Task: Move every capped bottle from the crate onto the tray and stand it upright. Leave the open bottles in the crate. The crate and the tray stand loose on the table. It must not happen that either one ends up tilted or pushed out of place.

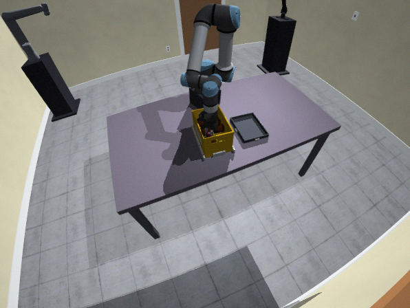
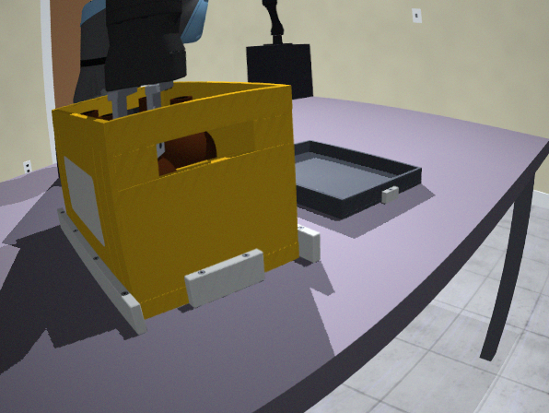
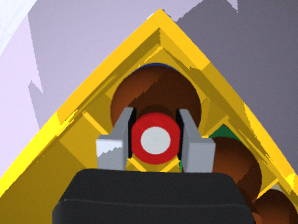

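Now: the yellow crate 9 cm behind my hand, 6 cm below it and 5 cm to the left of it. The rest, counted from my hand: dark tray: 33 cm to the left, 13 cm below, 11 cm behind.
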